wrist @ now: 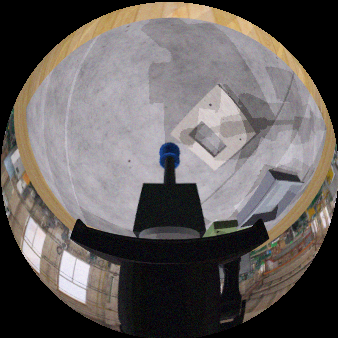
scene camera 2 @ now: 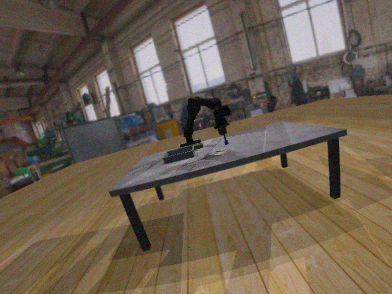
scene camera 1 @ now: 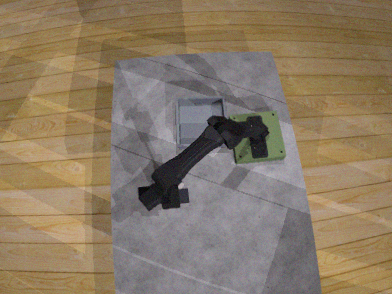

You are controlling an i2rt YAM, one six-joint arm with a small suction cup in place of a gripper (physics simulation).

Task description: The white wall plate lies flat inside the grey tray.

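The white wall plate [scene camera 2: 220, 152] [wrist: 216, 111] lies flat on the table, outside the tray, with its rectangular opening showing in the wrist view. In scene camera 1 the arm hides nearly all of it. The grey tray [scene camera 1: 200, 99] [scene camera 2: 179, 157] [wrist: 256, 197] stands beyond the plate, at the lower right in the wrist view, and no plate shows in its visible part. My gripper, a blue suction cup [scene camera 2: 226, 142] [wrist: 169, 151], is open and carries nothing. It hangs above the table, beside the plate's left corner in the wrist view. In scene camera 1 the arm hides the cup.
A green base board [scene camera 1: 275, 125] [scene camera 2: 198, 144] [wrist: 222, 229] under the arm's foot stands right of the tray in scene camera 1. The arm [scene camera 1: 192, 155] reaches past the tray's lower right corner there. The table [scene camera 1: 240, 225] ends at wooden floor.
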